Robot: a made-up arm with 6 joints. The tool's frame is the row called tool.
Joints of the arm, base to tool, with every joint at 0 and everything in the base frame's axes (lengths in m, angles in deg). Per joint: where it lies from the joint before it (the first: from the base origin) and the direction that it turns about. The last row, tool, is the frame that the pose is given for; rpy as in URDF.
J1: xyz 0 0 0.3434 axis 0 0 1
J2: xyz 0 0 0 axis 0 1 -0.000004
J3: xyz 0.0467 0 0.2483 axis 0 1 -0.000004
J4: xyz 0.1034 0 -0.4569 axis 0 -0.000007 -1
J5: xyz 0 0 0 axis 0 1 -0.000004
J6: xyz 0.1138 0 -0.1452 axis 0 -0.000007 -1
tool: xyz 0 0 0 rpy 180 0 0
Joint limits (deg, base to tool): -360..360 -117.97..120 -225..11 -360..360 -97..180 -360..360
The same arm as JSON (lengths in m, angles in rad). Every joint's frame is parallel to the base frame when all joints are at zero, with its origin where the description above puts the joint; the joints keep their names.
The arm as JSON. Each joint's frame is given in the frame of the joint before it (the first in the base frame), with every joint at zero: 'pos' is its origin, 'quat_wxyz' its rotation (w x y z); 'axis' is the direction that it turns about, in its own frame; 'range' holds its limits. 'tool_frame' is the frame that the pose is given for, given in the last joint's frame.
{"length_unit": "m", "angle_unit": "rad", "joints": [
  {"joint": "J1", "pos": [0.0, 0.0, 0.3434], "quat_wxyz": [1.0, 0.0, 0.0, 0.0], "axis": [0.0, 0.0, 1.0], "range": [-6.2832, 6.2832]},
  {"joint": "J2", "pos": [0.0, 0.0, 0.0], "quat_wxyz": [1.0, 0.0, 0.0, 0.0], "axis": [0.0, 1.0, 0.0], "range": [-2.059, 2.0944]},
  {"joint": "J3", "pos": [0.0467, 0.0, 0.2483], "quat_wxyz": [1.0, 0.0, 0.0, 0.0], "axis": [0.0, 1.0, 0.0], "range": [-3.927, 0.192]},
  {"joint": "J4", "pos": [0.1034, 0.0, -0.4569], "quat_wxyz": [1.0, 0.0, 0.0, 0.0], "axis": [0.0, 0.0, -1.0], "range": [-6.2832, 6.2832]},
  {"joint": "J5", "pos": [0.0, 0.0, 0.0], "quat_wxyz": [1.0, 0.0, 0.0, 0.0], "axis": [0.0, 1.0, 0.0], "range": [-1.693, 3.1416]},
  {"joint": "J6", "pos": [0.1138, 0.0, -0.1452], "quat_wxyz": [1.0, 0.0, 0.0, 0.0], "axis": [0.0, 0.0, -1.0], "range": [-6.2832, 6.2832]}
], "tool_frame": {"pos": [0.0, 0.0, 0.0], "quat_wxyz": [0.0, 1.0, 0.0, 0.0]}}

